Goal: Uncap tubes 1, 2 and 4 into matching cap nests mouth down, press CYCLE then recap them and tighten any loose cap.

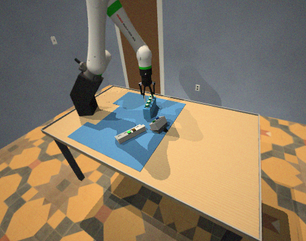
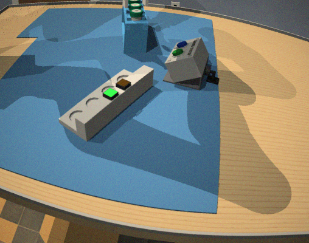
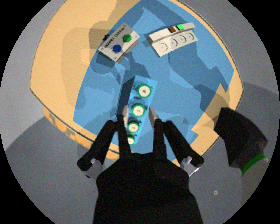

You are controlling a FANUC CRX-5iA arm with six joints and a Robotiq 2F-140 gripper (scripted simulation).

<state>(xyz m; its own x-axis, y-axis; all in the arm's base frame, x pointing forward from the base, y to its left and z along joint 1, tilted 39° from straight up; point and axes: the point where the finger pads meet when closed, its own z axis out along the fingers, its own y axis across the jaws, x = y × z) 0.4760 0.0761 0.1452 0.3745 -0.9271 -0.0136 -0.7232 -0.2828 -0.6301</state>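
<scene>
Right now the green ready key is 170 mm to the right of my hand, 130 mm ahead of it and 80 mm below it. Also, from my hand: blue cycle key 140 mm ahead, 120 mm to the right, 80 mm below; then small grey desk 150 mm to the right, 150 mm ahead, 100 mm below.
</scene>
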